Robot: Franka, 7 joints.
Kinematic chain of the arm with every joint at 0, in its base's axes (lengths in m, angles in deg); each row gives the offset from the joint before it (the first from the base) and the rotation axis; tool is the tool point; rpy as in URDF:
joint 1: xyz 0 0 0.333 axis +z
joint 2: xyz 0 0 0 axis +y
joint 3: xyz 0 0 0.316 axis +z
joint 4: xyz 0.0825 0 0 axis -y
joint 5: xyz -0.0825 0 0.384 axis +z
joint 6: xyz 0 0 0 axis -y
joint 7: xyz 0.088 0 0 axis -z
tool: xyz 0 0 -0.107 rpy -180 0 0
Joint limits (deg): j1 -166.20..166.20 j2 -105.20..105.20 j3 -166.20..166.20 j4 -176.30..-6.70 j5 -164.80..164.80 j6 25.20..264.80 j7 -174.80..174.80
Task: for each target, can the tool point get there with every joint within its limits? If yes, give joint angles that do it. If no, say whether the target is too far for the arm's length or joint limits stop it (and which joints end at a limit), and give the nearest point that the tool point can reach.
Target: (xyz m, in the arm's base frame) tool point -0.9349 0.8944 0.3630
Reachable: no: too far | nearest point -0.6197 0.5929 0.3529 | short by 0.436 m
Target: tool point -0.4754 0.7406 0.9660
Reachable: no: too far | nearest point -0.3762 0.5861 0.8339 | short by 0.226 m
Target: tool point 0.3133 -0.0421 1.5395
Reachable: no: too far | nearest point 0.2155 -0.0290 1.1629 | short by 0.389 m
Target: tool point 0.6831 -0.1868 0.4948
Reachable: yes | joints -9.81 38.71 4.62 -56.15 125.60 207.45 -66.69
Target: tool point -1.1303 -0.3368 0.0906
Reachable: no: too far | nearest point -0.8053 -0.2400 0.1603 | short by 0.346 m
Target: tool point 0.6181 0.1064 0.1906
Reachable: yes | joints 124.46 -84.25 -99.65 -109.41 -106.31 108.76 141.67
